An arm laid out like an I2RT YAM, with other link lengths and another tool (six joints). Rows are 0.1 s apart.
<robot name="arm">
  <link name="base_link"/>
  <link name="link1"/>
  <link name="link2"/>
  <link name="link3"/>
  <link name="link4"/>
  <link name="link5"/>
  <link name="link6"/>
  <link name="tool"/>
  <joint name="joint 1" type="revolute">
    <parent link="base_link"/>
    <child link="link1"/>
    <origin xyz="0 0 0.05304" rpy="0 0 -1.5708"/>
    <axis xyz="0 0 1"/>
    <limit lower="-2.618" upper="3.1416"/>
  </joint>
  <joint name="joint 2" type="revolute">
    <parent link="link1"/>
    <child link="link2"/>
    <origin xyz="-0.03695 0.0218 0.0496" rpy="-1.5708 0 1.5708"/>
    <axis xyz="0 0 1"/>
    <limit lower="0" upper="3.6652"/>
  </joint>
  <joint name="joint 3" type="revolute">
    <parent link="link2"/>
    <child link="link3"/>
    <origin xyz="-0.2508 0 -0.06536" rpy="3.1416 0 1.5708"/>
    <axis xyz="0 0 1"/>
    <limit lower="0" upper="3.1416"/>
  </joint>
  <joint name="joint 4" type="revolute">
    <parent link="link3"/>
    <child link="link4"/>
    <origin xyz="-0.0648 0.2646 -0.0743" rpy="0 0 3.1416"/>
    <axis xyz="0 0 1"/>
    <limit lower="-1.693" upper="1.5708"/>
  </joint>
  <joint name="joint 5" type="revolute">
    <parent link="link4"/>
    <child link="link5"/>
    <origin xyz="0.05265 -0.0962 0.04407" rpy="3.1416 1.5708 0"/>
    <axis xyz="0 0 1"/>
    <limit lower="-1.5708" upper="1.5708"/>
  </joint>
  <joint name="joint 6" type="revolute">
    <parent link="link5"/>
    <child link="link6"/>
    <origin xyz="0 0.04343 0.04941" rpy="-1.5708 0 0"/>
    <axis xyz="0 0 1"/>
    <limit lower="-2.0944" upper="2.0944"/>
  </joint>
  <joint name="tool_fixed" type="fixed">
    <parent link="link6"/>
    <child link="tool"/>
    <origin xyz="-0.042 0.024 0.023" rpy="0.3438 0 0.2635"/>
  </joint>
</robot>
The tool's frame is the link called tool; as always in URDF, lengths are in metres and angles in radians.
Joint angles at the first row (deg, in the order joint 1, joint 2, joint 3, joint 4, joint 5, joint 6):
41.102 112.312 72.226 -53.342 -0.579 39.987
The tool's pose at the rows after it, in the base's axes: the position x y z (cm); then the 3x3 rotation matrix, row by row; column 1 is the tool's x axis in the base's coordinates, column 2 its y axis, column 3 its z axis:
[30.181 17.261 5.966], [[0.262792 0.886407 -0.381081], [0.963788 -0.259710 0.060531], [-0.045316 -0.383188 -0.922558]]
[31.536 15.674 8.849], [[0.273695 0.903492 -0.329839], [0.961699 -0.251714 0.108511], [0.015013 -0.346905 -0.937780]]
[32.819 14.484 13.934], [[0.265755 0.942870 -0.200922], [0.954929 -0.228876 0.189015], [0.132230 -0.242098 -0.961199]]
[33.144 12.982 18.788], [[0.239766 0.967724 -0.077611], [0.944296 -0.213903 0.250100], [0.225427 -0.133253 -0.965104]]
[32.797 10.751 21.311], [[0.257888 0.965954 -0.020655], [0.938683 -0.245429 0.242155], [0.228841 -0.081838 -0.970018]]
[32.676 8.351 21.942], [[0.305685 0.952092 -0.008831], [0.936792 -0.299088 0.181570], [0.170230 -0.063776 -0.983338]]
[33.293 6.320 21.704], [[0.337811 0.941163 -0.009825], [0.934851 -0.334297 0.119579], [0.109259 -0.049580 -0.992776]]
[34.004 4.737 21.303], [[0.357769 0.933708 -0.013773], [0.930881 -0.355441 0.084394], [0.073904 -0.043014 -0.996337]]
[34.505 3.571 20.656], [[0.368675 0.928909 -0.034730], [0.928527 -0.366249 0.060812], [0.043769 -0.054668 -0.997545]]
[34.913 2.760 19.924], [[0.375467 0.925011 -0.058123], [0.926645 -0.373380 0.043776], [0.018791 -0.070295 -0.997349]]
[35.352 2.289 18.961], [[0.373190 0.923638 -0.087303], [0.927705 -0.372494 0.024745], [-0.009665 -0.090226 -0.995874]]
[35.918 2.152 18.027], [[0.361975 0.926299 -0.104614], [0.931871 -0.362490 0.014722], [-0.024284 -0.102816 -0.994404]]
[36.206 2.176 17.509], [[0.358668 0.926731 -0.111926], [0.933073 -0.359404 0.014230], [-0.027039 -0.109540 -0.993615]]
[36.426 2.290 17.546], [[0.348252 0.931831 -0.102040], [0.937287 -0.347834 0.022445], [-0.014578 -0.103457 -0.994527]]
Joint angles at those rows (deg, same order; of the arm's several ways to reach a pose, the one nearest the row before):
37.255 110.979 72.358 -55.178 -0.689 37.452
33.802 106.411 73.078 -56.401 -1.016 34.589
31.048 98.804 74.478 -56.337 -1.147 31.966
28.666 91.482 75.525 -56.554 -1.257 29.365
25.933 87.350 75.940 -58.784 0.186 27.900
22.895 86.302 75.965 -61.255 3.268 26.720
19.749 87.176 75.963 -61.844 5.978 24.557
17.016 88.270 75.964 -61.495 7.289 22.546
14.962 89.581 75.964 -61.539 7.836 20.863
13.519 90.979 75.963 -61.538 8.186 19.661
12.644 92.795 75.965 -61.429 8.623 18.502
12.208 94.542 75.943 -60.556 8.688 17.344
12.119 95.481 75.941 -59.986 8.557 17.080
12.120 95.438 75.942 -59.266 8.033 16.513

